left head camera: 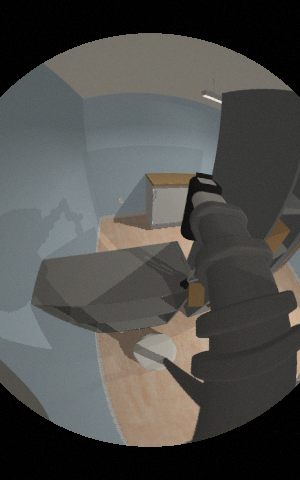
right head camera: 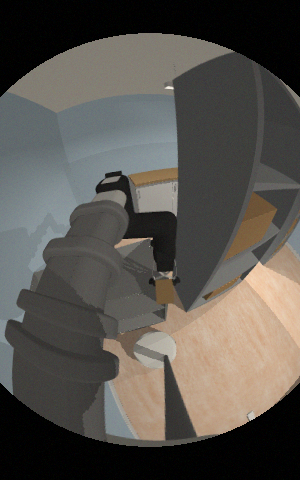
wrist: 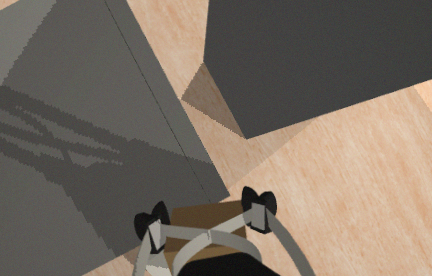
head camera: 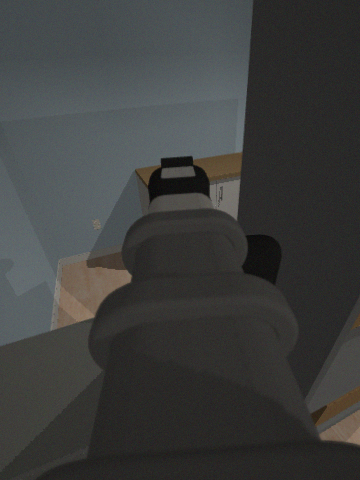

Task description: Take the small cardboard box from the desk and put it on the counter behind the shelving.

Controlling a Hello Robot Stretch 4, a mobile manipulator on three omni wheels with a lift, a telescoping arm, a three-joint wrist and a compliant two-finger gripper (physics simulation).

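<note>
There's a counter [head camera: 224,171] here, and the left head camera view gives me the counter [left head camera: 165,193] too. It's the same with the right head camera view, which also shows the counter [right head camera: 155,190]. And I can see my gripper [wrist: 206,209] as well.
</note>
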